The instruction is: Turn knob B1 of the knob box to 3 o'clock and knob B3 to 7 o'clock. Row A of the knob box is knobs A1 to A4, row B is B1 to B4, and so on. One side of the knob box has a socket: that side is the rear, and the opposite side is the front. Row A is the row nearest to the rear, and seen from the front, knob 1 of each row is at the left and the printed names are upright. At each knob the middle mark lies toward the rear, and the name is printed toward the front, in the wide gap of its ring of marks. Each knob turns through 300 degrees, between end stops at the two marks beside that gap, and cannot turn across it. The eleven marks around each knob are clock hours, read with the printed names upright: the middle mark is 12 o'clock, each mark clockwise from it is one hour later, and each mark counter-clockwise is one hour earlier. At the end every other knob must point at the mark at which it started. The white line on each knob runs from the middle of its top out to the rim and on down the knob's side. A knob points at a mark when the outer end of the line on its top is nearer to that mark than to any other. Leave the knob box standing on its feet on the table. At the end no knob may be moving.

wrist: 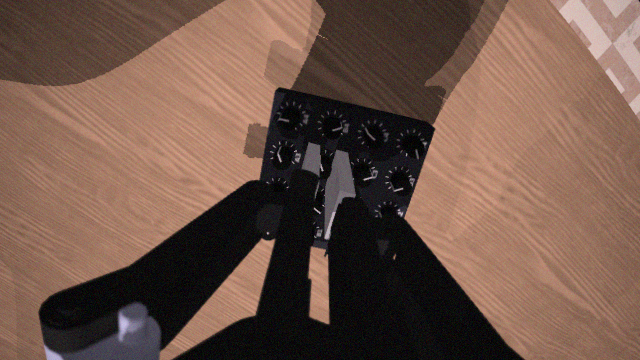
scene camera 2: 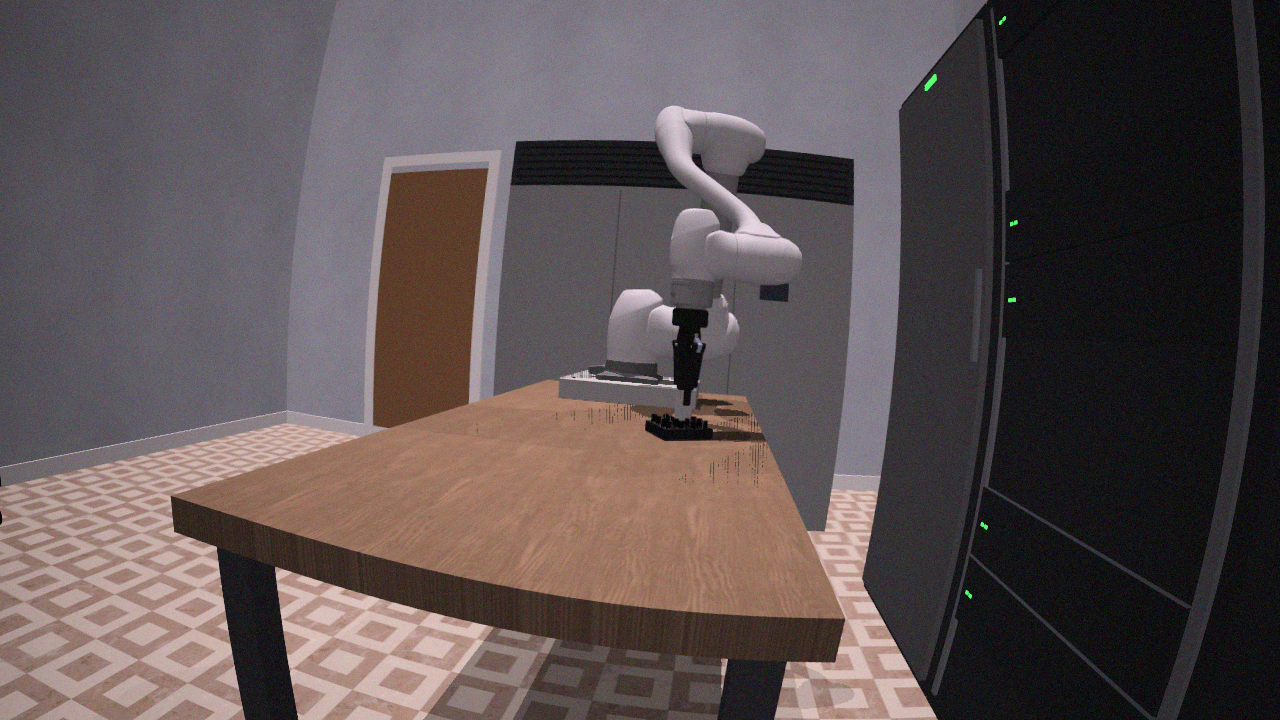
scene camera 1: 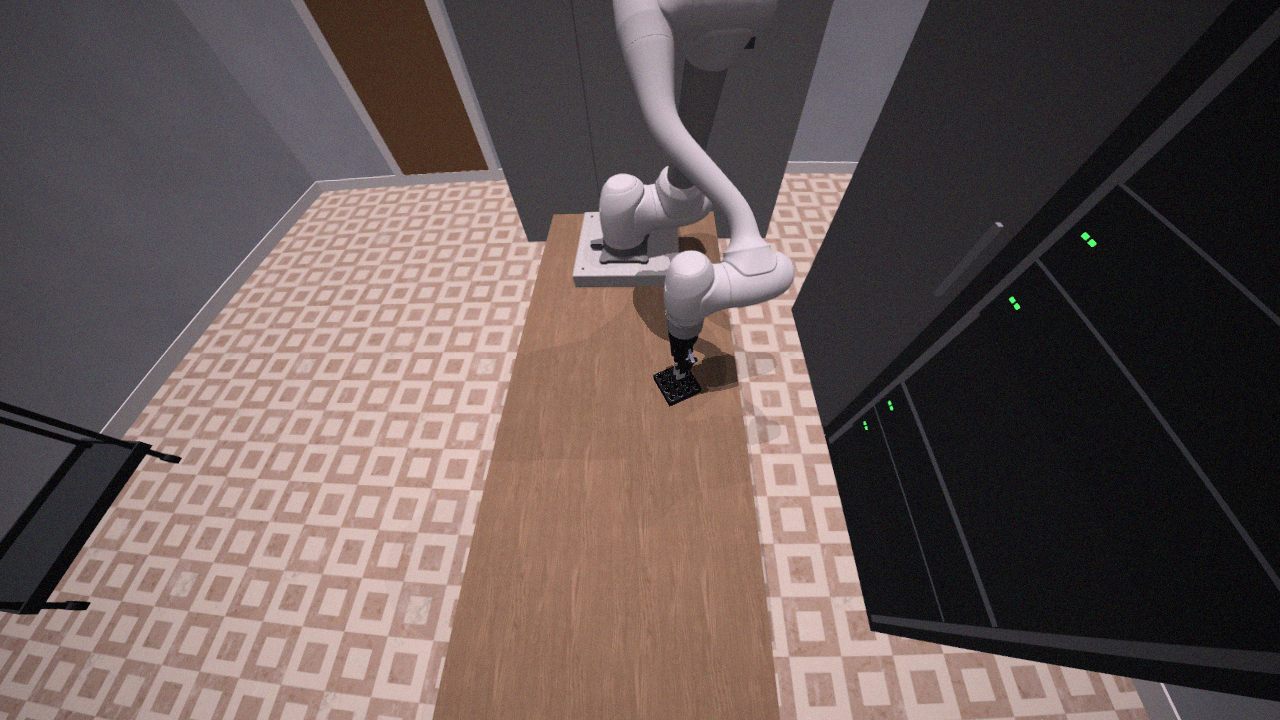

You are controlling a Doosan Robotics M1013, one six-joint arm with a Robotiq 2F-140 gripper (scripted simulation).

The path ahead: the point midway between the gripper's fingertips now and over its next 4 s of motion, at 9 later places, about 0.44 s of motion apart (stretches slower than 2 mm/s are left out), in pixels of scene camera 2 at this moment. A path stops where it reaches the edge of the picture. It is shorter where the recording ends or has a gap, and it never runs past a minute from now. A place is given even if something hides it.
My gripper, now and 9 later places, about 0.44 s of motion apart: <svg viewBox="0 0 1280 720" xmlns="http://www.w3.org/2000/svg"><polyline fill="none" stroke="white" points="682,420 683,410 683,401 684,399 684,396 684,394 684,393 684,397 683,403 683,409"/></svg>
